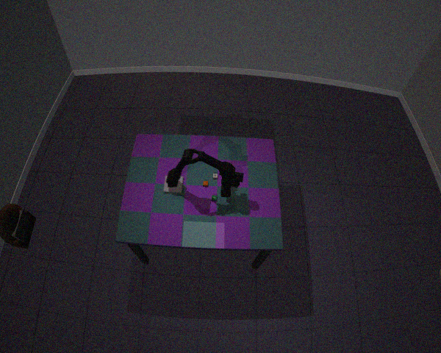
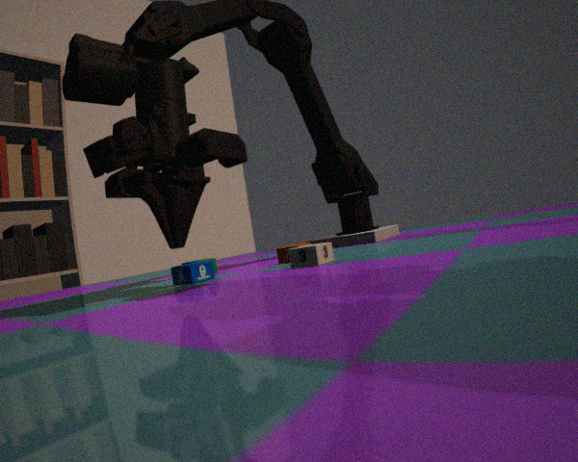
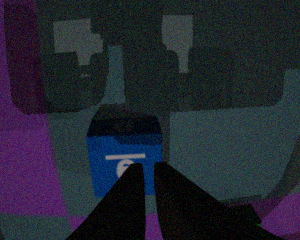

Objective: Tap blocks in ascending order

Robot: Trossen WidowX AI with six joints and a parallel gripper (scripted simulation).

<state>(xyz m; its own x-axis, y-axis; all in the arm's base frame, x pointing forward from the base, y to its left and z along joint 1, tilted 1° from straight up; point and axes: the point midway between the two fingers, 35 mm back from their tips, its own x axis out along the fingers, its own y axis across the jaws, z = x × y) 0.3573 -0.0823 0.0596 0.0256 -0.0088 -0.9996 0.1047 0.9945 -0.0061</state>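
My gripper tip is now 3 cm above the blue block, 1 cm to the right of it and 1 cm past it. The rest, counted from my gripper tip: green block 8 cm behind, 4 cm to the right, 3 cm below; then orange block 13 cm behind, 7 cm to the left, 3 cm below.
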